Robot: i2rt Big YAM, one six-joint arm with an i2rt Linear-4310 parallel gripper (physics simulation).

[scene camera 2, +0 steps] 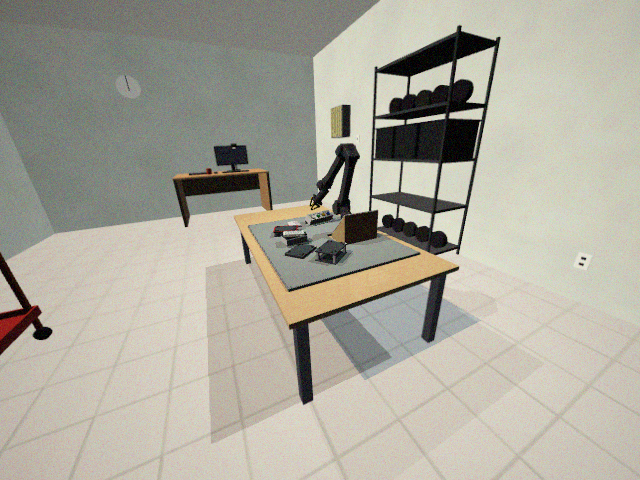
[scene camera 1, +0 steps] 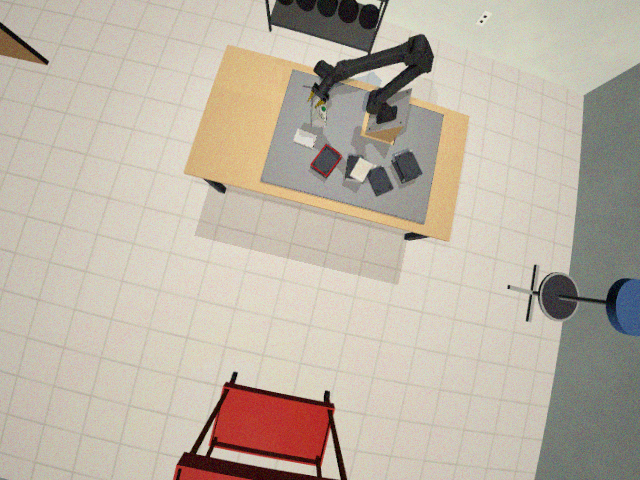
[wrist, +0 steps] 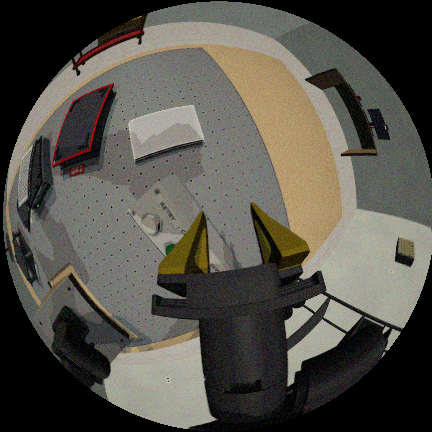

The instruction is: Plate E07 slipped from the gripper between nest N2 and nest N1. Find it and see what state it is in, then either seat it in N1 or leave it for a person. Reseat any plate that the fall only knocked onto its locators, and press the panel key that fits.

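Pixels of known places: gripper, fingertip midpoint: [scene camera 2: 310, 208] [scene camera 1: 311, 104] [wrist: 227, 210]; arm's base at its link origin: [scene camera 2: 349, 222] [scene camera 1: 387, 115].
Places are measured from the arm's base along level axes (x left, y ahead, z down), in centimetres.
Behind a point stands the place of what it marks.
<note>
My gripper [scene camera 1: 314, 101] @[x -45.8, y 6.0, z -1.6 cm] [scene camera 2: 313, 202] @[x -45.8, y 6.0, z -1.6 cm] [wrist: 227, 210] @[x -45.8, y 6.0, z -1.6 cm] is partly open and empty, above the key panel [scene camera 1: 321, 118] @[x -38.0, y 9.1, z 3.1 cm] [wrist: 172, 192] @[x -42.1, y 10.0, z 2.9 cm]. In the wrist view a pale key [wrist: 151, 223] @[x -38.0, y 8.0, z 2.9 cm] stands beside the RETRY label; a green key [wrist: 170, 248] @[x -38.4, y 3.9, z 3.1 cm] is partly behind a finger. A white plate [scene camera 1: 361, 169] @[x -9.4, y 35.9, z 2.5 cm] [scene camera 2: 294, 234] @[x -5.3, y 36.8, z 2.4 cm] [wrist: 25, 175] lies over a dark unit with a small green light [wrist: 38, 205] @[x -9.2, y 27.2, z 9.2 cm]; its exact seating is unclear. A dark, flat nest-like piece [scene camera 1: 380, 180] @[x 4.8, y 37.2, z 8.7 cm] [scene camera 2: 300, 251] @[x 6.8, y 38.5, z 8.7 cm] is beside it. A dark raised stand [scene camera 1: 406, 166] @[x 18.1, y 26.6, z 4.2 cm] [scene camera 2: 330, 249] @[x 22.4, y 27.6, z 4.3 cm] is farther right in scene camera 1. Plate and nest labels are unreadable.
A red-rimmed dark tray [scene camera 1: 326, 160] @[x -30.5, y 33.6, z 6.1 cm] [wrist: 84, 125] @[x -32.2, y 30.1, z 6.2 cm] and a white block [scene camera 1: 305, 137] @[x -45.8, y 20.9, z 8.7 cm] [wrist: 166, 131] @[x -45.8, y 20.2, z 8.7 cm] lie on the grey mat [scene camera 1: 279, 165] @[x -57.6, y 41.4, z 10.1 cm]. An upright wood-and-grey board [scene camera 2: 360, 226] @[x 9.1, y -2.0, z 0.4 cm] [wrist: 72, 274] @[x -9.0, y 7.6, z 11.3 cm] stands near the arm's base. A black shelf rack [scene camera 2: 438, 180] is behind the table.
</note>
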